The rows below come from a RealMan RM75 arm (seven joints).
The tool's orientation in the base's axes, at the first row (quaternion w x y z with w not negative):
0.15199, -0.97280, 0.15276, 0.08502
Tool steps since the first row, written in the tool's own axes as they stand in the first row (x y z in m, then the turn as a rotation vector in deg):
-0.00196, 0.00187, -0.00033, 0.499, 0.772, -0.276
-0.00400, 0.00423, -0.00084, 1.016, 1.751, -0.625
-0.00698, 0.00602, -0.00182, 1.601, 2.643, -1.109
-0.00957, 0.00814, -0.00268, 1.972, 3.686, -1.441
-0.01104, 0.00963, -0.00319, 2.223, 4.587, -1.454
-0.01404, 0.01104, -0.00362, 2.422, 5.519, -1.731
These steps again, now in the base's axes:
-0.00241, -0.00127, 0.00022, 0.252, -0.924, -0.055
-0.00502, -0.00302, 0.00050, 0.463, -2.065, -0.100
-0.00828, -0.00415, 0.00156, 0.781, -3.189, -0.010
-0.01130, -0.00565, 0.00235, 0.832, -4.342, -0.058
-0.01310, -0.00677, 0.00274, 0.778, -5.232, -0.342
-0.01632, -0.00737, 0.00340, 0.697, -6.221, -0.376

